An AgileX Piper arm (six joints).
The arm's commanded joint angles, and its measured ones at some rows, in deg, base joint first. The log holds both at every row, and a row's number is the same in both.
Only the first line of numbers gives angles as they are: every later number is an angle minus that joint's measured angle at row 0.
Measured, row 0:
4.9, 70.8, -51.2, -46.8, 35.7, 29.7
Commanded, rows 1 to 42:
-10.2, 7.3, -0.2, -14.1, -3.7, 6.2
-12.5, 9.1, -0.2, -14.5, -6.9, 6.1
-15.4, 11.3, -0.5, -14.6, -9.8, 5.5
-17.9, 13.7, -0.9, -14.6, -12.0, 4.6
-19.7, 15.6, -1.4, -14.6, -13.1, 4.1
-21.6, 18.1, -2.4, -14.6, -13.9, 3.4
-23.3, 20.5, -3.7, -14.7, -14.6, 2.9
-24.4, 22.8, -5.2, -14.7, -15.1, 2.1
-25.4, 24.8, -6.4, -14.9, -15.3, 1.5
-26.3, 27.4, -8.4, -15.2, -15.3, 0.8
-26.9, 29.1, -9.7, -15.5, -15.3, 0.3
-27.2, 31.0, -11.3, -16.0, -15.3, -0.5
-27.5, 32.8, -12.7, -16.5, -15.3, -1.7
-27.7, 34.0, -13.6, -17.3, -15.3, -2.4
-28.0, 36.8, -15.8, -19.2, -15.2, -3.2
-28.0, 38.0, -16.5, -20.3, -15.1, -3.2
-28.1, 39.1, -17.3, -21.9, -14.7, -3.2
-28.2, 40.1, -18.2, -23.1, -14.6, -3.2
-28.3, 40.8, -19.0, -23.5, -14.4, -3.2
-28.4, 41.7, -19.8, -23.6, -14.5, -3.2
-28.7, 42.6, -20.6, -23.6, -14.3, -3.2
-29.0, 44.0, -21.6, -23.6, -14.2, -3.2
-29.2, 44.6, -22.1, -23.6, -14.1, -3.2
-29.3, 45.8, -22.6, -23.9, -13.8, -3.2
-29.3, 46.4, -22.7, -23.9, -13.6, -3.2
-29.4, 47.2, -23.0, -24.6, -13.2, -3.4
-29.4, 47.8, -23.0, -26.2, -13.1, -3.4
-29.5, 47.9, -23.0, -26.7, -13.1, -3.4
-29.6, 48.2, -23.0, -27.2, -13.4, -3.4
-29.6, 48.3, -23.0, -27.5, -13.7, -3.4
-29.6, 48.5, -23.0, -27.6, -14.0, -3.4
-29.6, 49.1, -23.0, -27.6, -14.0, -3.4
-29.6, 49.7, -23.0, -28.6, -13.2, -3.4
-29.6, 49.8, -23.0, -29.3, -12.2, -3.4
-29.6, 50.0, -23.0, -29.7, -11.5, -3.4
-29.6, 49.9, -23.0, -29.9, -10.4, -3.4
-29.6, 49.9, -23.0, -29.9, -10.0, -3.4
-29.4, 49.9, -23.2, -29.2, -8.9, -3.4
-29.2, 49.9, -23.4, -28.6, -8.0, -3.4
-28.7, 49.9, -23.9, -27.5, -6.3, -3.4
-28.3, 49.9, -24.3, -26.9, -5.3, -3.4
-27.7, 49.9, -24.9, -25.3, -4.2, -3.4
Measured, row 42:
-29.1, 49.9, -23.5, -27.9, -8.5, -3.3
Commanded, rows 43 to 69:
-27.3, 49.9, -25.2, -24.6, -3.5, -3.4
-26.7, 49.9, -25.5, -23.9, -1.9, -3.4
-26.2, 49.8, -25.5, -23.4, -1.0, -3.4
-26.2, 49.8, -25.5, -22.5, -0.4, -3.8
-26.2, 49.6, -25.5, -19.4, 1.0, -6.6
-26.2, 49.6, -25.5, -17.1, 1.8, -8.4
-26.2, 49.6, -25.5, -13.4, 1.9, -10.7
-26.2, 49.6, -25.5, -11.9, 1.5, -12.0
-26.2, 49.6, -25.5, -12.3, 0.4, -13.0
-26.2, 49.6, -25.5, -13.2, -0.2, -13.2
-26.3, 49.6, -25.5, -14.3, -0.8, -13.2
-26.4, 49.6, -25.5, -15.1, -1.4, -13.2
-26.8, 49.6, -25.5, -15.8, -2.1, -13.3
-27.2, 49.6, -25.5, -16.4, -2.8, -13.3
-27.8, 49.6, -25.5, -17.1, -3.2, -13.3
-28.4, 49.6, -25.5, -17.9, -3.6, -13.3
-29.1, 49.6, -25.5, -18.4, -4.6, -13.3
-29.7, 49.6, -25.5, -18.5, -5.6, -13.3
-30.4, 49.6, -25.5, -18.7, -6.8, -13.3
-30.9, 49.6, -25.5, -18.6, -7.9, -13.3
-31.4, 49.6, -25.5, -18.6, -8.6, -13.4
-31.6, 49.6, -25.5, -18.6, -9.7, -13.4
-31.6, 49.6, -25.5, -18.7, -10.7, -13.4
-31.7, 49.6, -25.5, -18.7, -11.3, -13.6
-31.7, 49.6, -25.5, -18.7, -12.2, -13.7
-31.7, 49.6, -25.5, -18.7, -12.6, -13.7
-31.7, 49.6, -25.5, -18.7, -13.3, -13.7
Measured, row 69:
-31.5, 49.9, -25.3, -17.9, -10.8, -13.1
